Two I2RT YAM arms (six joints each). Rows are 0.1 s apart.
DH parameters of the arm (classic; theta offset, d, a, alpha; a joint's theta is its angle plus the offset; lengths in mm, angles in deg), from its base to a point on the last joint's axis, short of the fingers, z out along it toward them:
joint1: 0 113.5 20 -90
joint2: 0 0 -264 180
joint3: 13.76 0 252.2 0
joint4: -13.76 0 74 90
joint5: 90 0 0 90
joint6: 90 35.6 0 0
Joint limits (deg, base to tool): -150..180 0..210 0..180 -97..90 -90..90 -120..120
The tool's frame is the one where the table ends.
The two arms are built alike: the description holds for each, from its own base.
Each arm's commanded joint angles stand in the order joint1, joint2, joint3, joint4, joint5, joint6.
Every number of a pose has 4 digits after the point.
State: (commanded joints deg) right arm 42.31 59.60 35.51 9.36 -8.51 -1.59; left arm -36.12 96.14 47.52 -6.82 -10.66 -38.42
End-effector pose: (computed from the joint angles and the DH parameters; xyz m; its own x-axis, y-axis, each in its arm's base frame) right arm 0.1740 0.1655 0.2682 -0.1666 -0.1887 -0.9678 -0.7765 0.6300 0.0108; left arm 0.2600 -0.1815 0.1421 -0.8285 -0.1514 -0.5391 -0.0259 0.9721 -0.2332
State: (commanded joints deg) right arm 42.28 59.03 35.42 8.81 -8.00 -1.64; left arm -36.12 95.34 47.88 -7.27 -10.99 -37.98
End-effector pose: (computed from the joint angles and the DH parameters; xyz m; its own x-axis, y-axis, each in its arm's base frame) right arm 0.1729 0.1640 0.2688 -0.1670 -0.1902 -0.9674 -0.7709 0.6370 0.0079; left arm 0.2603 -0.1816 0.1475 -0.8212 -0.1486 -0.5509 -0.0198 0.9724 -0.2327
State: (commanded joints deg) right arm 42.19 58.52 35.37 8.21 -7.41 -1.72; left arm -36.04 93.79 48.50 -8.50 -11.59 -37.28
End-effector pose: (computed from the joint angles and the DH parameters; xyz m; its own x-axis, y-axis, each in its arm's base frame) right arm 0.1722 0.1623 0.2693 -0.1682 -0.1926 -0.9668 -0.7637 0.6456 0.0042; left arm 0.2603 -0.1806 0.1572 -0.8101 -0.1444 -0.5682 -0.0129 0.9734 -0.2288
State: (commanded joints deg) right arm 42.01 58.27 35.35 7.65 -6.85 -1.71; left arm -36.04 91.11 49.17 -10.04 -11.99 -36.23
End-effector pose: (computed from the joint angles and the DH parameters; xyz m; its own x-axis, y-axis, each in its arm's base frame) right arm 0.1722 0.1609 0.2691 -0.1732 -0.1959 -0.9652 -0.7555 0.6552 0.0026; left arm 0.2586 -0.1790 0.1726 -0.7928 -0.1381 -0.5936 0.0043 0.9727 -0.2320
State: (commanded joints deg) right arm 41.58 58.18 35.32 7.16 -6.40 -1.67; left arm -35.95 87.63 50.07 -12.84 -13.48 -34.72
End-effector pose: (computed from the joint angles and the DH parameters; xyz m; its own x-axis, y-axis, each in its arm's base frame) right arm 0.1732 0.1590 0.2683 -0.1808 -0.1991 -0.9632 -0.7454 0.6666 0.0021; left arm 0.2551 -0.1747 0.1918 -0.7693 -0.1263 -0.6262 0.0151 0.9764 -0.2154
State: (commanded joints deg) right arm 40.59 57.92 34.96 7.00 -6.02 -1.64; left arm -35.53 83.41 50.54 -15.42 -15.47 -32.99
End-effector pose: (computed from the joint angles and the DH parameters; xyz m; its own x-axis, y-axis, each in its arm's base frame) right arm 0.1752 0.1550 0.2668 -0.1880 -0.1986 -0.9619 -0.7293 0.6842 0.0013; left arm 0.2497 -0.1667 0.2123 -0.7359 -0.1193 -0.6665 0.0178 0.9806 -0.1953
